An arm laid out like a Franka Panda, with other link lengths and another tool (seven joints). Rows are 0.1 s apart.
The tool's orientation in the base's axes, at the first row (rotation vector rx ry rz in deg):
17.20, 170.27, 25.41
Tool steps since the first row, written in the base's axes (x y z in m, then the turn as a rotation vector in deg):
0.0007, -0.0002, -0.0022, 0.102, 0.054, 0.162
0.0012, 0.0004, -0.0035, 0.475, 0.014, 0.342
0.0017, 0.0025, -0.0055, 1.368, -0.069, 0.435
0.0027, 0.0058, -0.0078, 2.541, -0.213, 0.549
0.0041, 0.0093, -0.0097, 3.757, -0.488, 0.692
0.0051, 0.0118, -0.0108, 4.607, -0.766, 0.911
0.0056, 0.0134, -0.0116, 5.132, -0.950, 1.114
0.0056, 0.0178, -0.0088, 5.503, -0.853, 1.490
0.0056, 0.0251, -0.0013, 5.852, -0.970, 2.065
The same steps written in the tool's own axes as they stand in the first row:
-0.0005, -0.0007, 0.0021, -0.102, 0.117, -0.124
-0.0008, -0.0005, 0.0036, -0.490, 0.200, -0.250
-0.0006, 0.0010, 0.0062, -1.385, 0.308, -0.229
-0.0007, 0.0036, 0.0094, -2.567, 0.415, -0.202
-0.0011, 0.0065, 0.0124, -3.822, 0.416, -0.233
-0.0015, 0.0087, 0.0143, -4.728, 0.371, -0.391
-0.0015, 0.0101, 0.0155, -5.296, 0.353, -0.556
-0.0009, 0.0150, 0.0141, -5.670, 0.622, -0.831
0.0000, 0.0241, 0.0090, -6.087, 0.747, -1.358

